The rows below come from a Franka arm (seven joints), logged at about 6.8 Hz.
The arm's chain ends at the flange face. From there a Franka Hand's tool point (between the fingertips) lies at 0.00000 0.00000 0.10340 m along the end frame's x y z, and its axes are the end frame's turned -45 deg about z.
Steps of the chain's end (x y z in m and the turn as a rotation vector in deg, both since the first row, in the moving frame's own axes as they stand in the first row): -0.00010, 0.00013, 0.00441, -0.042, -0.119, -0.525; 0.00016, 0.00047, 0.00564, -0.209, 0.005, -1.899; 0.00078, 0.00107, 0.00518, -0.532, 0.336, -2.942; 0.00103, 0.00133, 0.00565, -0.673, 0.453, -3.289; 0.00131, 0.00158, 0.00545, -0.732, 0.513, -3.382; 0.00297, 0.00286, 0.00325, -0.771, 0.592, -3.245; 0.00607, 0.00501, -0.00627, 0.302, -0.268, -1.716; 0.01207, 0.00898, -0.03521, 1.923, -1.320, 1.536; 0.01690, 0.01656, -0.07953, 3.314, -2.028, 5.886; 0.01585, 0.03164, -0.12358, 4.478, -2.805, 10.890
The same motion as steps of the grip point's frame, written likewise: -0.00037, -0.00008, 0.00441, 0.054, -0.114, -0.525; -0.00047, 0.00072, 0.00564, -0.151, -0.144, -1.899; -0.00043, 0.00242, 0.00517, -0.614, -0.139, -2.942; -0.00045, 0.00311, 0.00564, -0.796, -0.156, -3.289; -0.00042, 0.00364, 0.00544, -0.880, -0.155, -3.382; -0.00010, 0.00587, 0.00324, -0.964, -0.127, -3.245; 0.00078, 0.00711, -0.00627, 0.403, 0.024, -1.716; 0.00301, 0.01076, -0.03530, 2.293, 0.426, 1.536; 0.00223, 0.01694, -0.07977, 3.777, 0.909, 5.886; -0.00817, 0.02456, -0.12402, 5.150, 1.183, 10.890
